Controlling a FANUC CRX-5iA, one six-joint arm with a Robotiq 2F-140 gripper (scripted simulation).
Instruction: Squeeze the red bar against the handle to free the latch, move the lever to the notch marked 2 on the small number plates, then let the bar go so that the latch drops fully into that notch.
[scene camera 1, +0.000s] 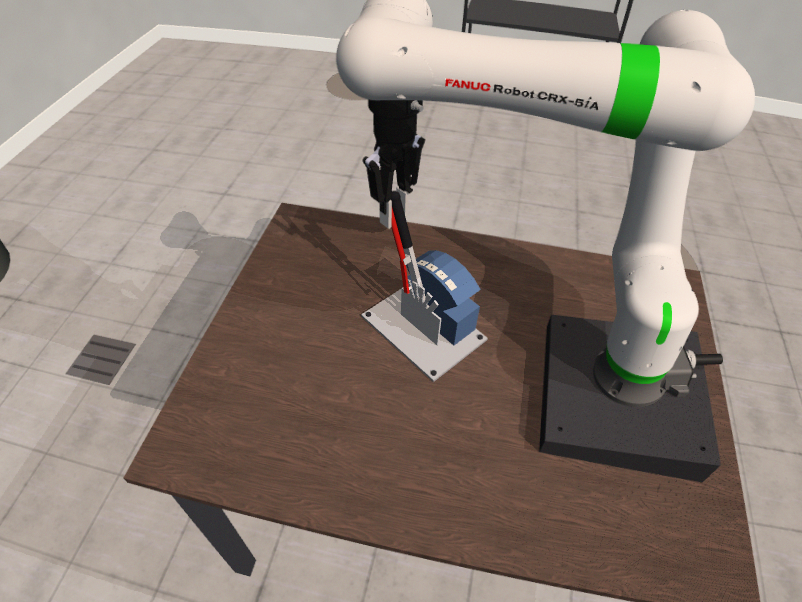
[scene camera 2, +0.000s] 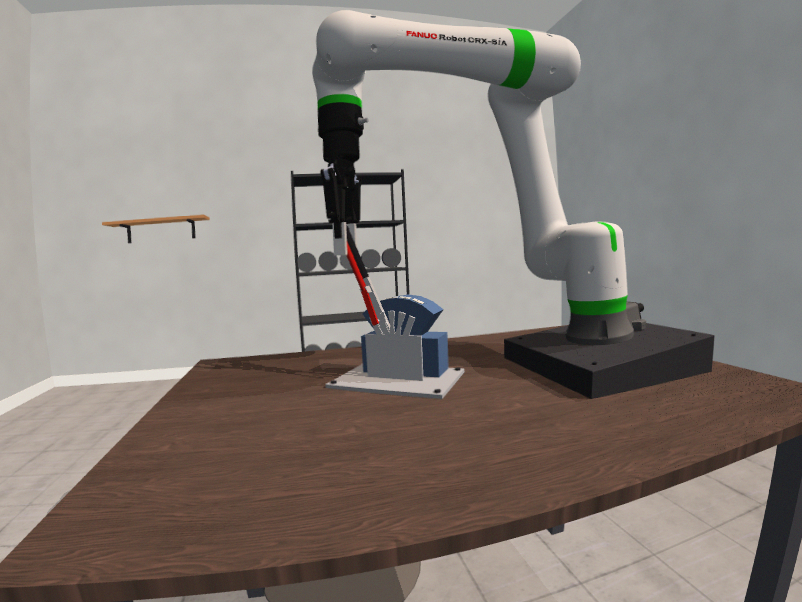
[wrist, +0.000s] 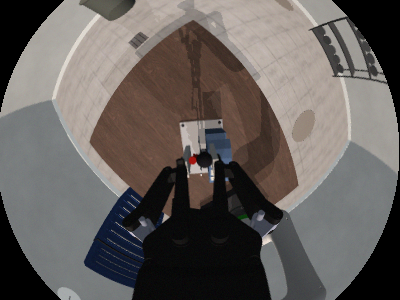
Note:
In view: my gripper (scene camera 1: 393, 220) and a black-handled lever (scene camera 1: 410, 260).
My gripper also shows in scene camera 2 (scene camera 2: 346, 255) and in the wrist view (wrist: 200, 150). The black-handled lever is seen too in scene camera 2 (scene camera 2: 377, 306).

